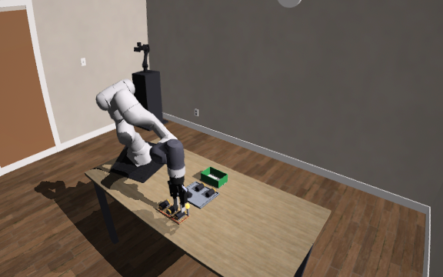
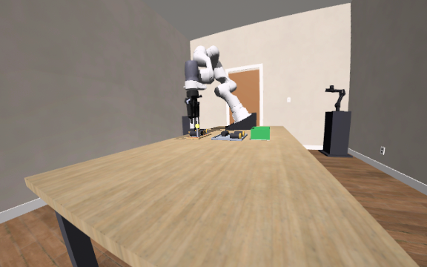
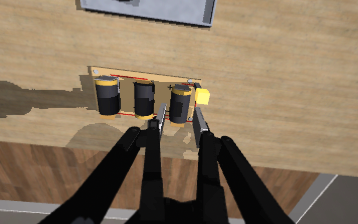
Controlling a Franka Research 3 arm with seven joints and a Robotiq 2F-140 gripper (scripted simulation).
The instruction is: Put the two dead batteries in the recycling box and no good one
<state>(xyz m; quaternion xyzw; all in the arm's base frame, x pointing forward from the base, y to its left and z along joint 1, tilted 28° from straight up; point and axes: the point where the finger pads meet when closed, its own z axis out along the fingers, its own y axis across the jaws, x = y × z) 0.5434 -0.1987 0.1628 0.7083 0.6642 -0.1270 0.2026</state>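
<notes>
The bulb lies 3 cm ahead of my hand, 3 cm to the left of it and 2 cm below it. From my hand the other things lie so: green recycling box 5 cm behind, 41 cm to the left, 8 cm below; then grey tray 5 cm behind, 22 cm to the left, 9 cm below.
</notes>
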